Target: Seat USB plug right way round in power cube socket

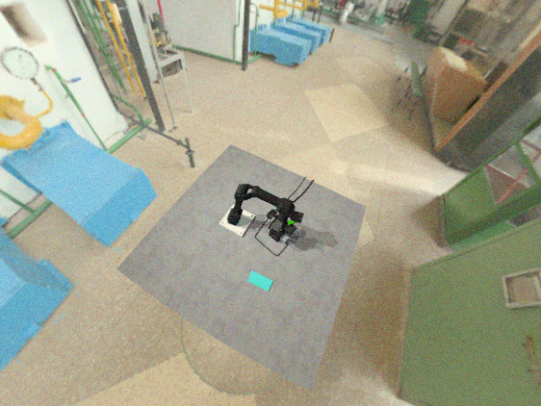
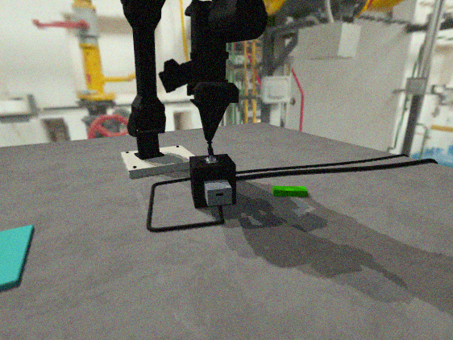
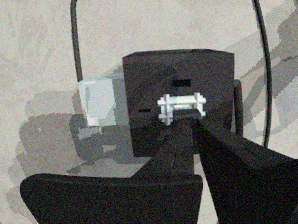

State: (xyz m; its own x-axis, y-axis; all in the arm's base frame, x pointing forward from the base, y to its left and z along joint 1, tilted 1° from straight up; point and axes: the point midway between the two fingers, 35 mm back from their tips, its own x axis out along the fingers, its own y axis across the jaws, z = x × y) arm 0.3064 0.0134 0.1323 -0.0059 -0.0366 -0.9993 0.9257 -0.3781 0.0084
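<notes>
Now: the black USB plug 2 cm below my gripper tip. The rest, counted from my gripper tip: teal card (32 cm to the right, 11 cm below); then green block (8 cm ahead, 13 cm to the left, 11 cm below); then white-rimmed socket (4 cm below).
</notes>
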